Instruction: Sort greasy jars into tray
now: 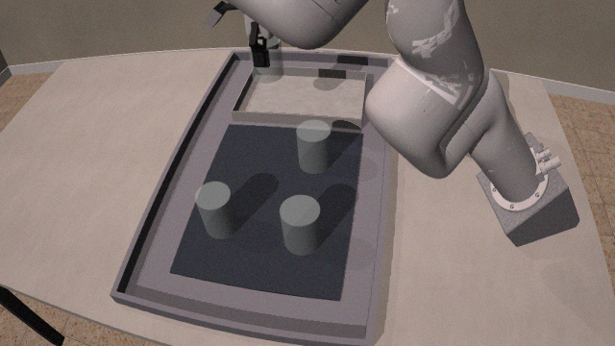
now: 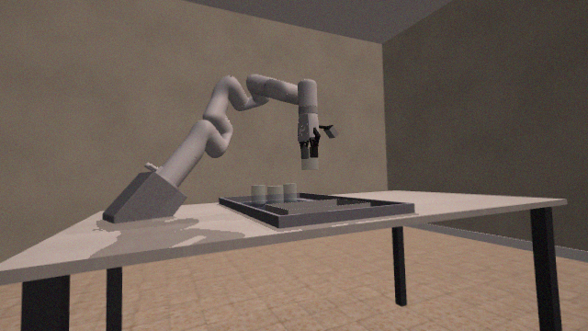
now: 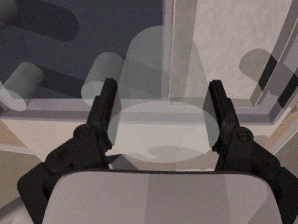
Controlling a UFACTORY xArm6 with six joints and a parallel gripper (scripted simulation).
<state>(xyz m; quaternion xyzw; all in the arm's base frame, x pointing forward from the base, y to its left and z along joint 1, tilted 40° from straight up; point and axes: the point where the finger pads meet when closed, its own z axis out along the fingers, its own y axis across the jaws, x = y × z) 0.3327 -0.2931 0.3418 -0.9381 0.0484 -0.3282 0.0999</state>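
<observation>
Right now my hand is 20 cm above the tray, 12 cm to the left of it and 5 cm past it. Also, from my hand: dark drying mat: 21 cm below, 20 cm to the left, 4 cm behind.
</observation>
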